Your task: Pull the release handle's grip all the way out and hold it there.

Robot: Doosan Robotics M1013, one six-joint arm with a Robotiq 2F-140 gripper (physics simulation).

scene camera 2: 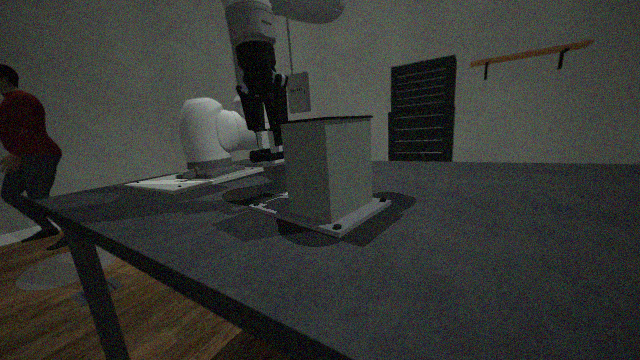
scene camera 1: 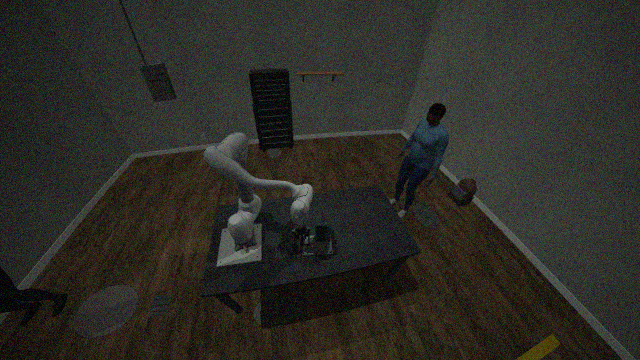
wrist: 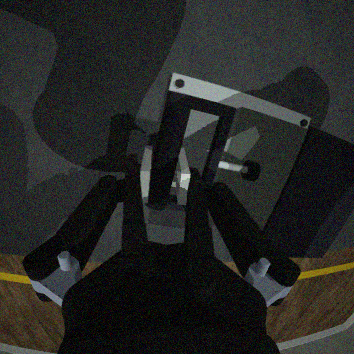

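The release handle's grip [wrist: 170, 145] [scene camera 2: 265, 156] is a black bar, part of a rectangular black frame. It stands apart from the housing, a pale box with a dark top [scene camera 2: 327, 170] [wrist: 310, 175], on a light base plate [wrist: 240, 101] [scene camera 2: 361, 218]. My gripper [wrist: 163, 158] [scene camera 2: 266, 142] [scene camera 1: 301, 233] points down and is shut on the grip, with one pale fingertip on each side of it. A short light rod with a black knob [wrist: 250, 170] shows beside the frame. The housing hides part of the handle in the second scene view; the first scene view is too dark for detail.
The dark table [scene camera 1: 367, 220] [scene camera 2: 450, 250] carries the housing and the arm's white mounting plate [scene camera 1: 227, 256] [scene camera 2: 165, 185]. A person in blue [scene camera 1: 425, 142] stands beyond the table. A person in red [scene camera 2: 25, 122] is at the left. A dark drawer cabinet [scene camera 1: 270, 72] [scene camera 2: 422, 110] stands at the back wall.
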